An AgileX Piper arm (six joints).
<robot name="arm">
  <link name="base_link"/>
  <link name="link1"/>
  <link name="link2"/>
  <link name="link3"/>
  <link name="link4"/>
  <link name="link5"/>
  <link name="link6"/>
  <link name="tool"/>
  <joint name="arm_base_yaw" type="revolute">
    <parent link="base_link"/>
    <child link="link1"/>
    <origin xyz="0 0 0.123" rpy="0 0 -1.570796"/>
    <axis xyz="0 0 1"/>
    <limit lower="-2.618" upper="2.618"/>
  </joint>
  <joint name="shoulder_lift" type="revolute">
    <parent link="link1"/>
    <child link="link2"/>
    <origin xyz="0 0 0" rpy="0 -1.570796 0"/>
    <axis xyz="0 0 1"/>
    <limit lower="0" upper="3.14"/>
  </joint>
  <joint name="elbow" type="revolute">
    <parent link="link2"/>
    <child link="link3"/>
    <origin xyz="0.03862 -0.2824 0" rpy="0 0 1.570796"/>
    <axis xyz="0 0 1"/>
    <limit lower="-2.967" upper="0"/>
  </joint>
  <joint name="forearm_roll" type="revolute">
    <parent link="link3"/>
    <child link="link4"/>
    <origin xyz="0.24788 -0.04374 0" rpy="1.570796 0 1.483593"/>
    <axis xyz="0 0 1"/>
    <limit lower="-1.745" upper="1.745"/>
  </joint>
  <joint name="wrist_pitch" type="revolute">
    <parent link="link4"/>
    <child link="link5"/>
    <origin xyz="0 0 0" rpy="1.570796 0 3.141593"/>
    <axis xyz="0 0 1"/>
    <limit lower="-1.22" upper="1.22"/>
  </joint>
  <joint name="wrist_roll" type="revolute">
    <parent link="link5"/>
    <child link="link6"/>
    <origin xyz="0 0.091 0" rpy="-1.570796 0 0"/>
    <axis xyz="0 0 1"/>
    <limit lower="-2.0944" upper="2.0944"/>
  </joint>
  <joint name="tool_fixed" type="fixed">
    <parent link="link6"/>
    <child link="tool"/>
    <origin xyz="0 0 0" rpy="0 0 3.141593"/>
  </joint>
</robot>
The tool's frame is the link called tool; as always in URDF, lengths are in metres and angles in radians.
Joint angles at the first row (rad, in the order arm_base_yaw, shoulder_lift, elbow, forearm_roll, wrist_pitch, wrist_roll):
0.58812 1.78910 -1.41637 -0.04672 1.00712 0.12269
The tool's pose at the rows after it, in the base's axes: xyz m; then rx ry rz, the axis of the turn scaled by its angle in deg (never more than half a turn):
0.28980 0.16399 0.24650 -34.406 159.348 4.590
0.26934 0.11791 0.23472 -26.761 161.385 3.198
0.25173 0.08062 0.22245 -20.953 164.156 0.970
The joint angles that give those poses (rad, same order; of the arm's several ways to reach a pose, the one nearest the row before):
0.52506 1.66034 -1.21464 -0.04673 0.91453 0.12272
0.42355 1.54441 -1.02798 -0.04672 0.85569 0.12047
0.32283 1.46858 -0.89692 -0.05048 0.83619 0.09806

